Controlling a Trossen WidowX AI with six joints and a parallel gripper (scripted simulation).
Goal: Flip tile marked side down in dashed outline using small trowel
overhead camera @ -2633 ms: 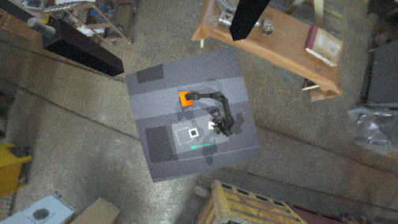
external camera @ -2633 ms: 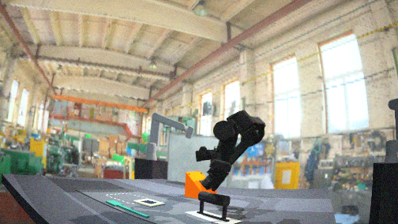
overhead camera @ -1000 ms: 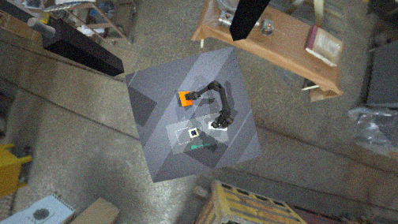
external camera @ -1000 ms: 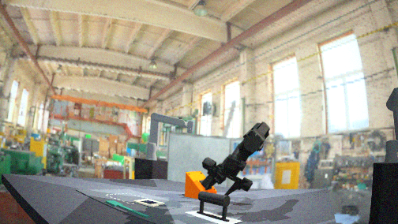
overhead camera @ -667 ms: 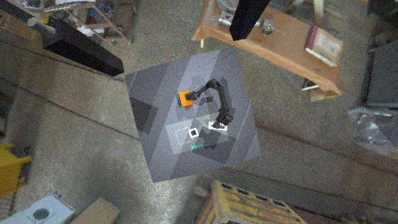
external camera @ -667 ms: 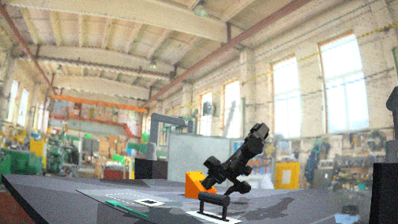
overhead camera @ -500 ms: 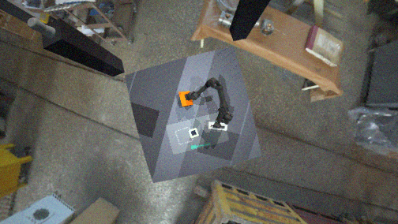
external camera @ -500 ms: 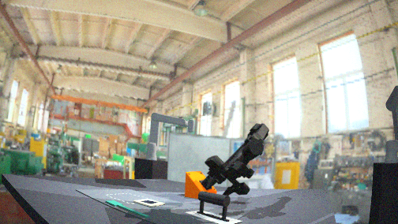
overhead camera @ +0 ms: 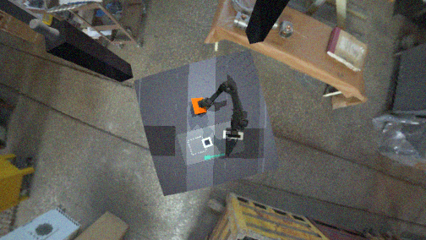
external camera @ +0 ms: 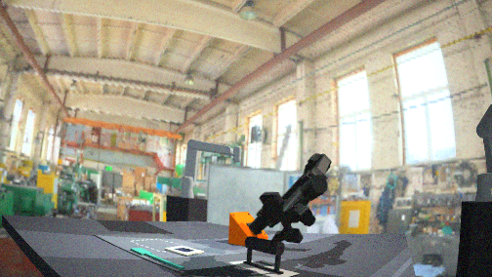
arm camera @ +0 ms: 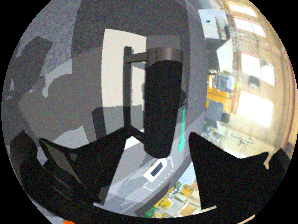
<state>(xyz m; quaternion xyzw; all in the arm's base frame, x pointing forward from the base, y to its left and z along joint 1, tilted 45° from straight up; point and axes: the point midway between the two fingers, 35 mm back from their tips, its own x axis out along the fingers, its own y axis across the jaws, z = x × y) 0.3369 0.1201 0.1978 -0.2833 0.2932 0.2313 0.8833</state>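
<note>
The tile lies 260 mm to the right of my gripper tip, 80 mm below it and 20 mm ahead of it. The rest, counted from my gripper tip: teal bar 250 mm to the right, 180 mm ahead, 80 mm below.
</note>
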